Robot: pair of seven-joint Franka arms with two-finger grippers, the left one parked.
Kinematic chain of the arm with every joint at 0, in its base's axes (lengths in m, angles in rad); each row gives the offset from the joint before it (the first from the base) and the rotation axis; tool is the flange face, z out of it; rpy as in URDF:
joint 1: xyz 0 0 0.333 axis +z
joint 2: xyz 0 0 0 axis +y
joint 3: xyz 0 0 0.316 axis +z
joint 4: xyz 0.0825 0 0 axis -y
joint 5: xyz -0.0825 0 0.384 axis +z
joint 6: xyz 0 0 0 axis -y
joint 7: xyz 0.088 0 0 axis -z
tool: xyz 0 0 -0.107 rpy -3.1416 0 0
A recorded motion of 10 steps. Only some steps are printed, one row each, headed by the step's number.
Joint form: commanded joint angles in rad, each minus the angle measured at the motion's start. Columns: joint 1, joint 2, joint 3, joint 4, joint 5, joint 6, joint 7.
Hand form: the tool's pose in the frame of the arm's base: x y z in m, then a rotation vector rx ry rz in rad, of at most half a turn. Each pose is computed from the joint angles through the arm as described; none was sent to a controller.
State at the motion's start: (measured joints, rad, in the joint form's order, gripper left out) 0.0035 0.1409 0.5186 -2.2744 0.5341 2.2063 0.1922
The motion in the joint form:
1: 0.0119 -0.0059 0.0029 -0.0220 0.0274 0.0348 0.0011
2: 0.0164 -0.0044 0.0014 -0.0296 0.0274 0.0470 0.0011
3: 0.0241 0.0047 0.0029 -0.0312 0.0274 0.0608 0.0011
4: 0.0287 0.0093 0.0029 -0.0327 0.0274 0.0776 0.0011
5: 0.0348 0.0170 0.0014 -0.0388 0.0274 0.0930 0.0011
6: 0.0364 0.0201 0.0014 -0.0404 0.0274 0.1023 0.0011
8: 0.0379 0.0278 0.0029 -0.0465 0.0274 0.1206 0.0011
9: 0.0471 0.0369 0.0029 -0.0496 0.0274 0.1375 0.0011
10: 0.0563 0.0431 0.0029 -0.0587 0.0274 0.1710 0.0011
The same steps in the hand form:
1: 0.4278 0.2739 0.2890 -2.7255 0.0677 0.4681
2: 0.4261 0.2738 0.2860 -2.7290 0.0697 0.4637
3: 0.4244 0.2773 0.2822 -2.7298 0.0641 0.4619
4: 0.4246 0.2788 0.2805 -2.7310 0.0644 0.4484
5: 0.4229 0.2796 0.2755 -2.7335 0.0663 0.4467
6: 0.4229 0.2799 0.2741 -2.7342 0.0681 0.4406
8: 0.4220 0.2799 0.2694 -2.7362 0.0728 0.4345
9: 0.4199 0.2830 0.2652 -2.7380 0.0684 0.4302
10: 0.4181 0.2849 0.2609 -2.7431 0.0692 0.4064

